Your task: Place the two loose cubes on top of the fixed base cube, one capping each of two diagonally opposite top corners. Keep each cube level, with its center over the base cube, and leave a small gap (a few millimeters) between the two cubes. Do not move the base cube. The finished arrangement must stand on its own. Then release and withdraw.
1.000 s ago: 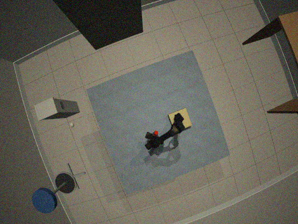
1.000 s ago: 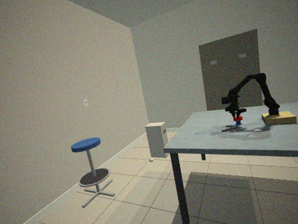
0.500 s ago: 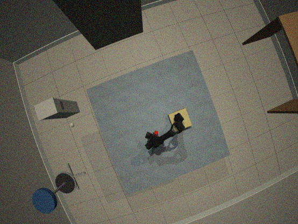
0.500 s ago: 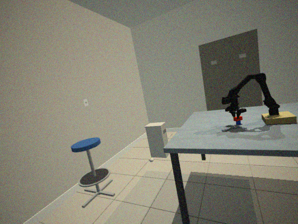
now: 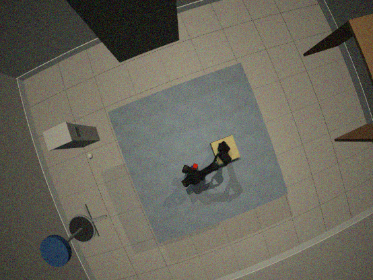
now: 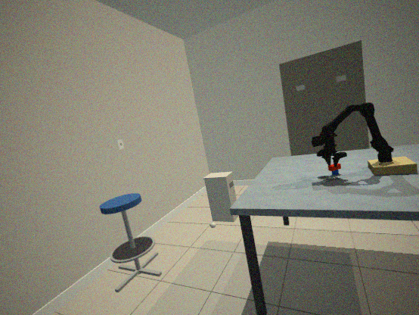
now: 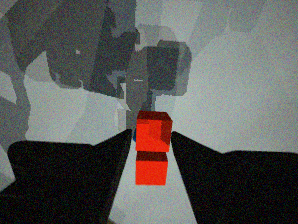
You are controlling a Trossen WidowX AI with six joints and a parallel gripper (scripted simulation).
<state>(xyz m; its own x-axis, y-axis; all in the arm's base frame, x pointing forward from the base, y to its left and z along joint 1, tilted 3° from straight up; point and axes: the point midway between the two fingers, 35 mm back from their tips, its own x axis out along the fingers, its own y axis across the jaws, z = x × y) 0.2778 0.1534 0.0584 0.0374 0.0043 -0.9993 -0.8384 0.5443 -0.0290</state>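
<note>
My gripper tip is now 4 cm above the blue cube, 2 cm to the left of it and 1 cm past it.
</note>
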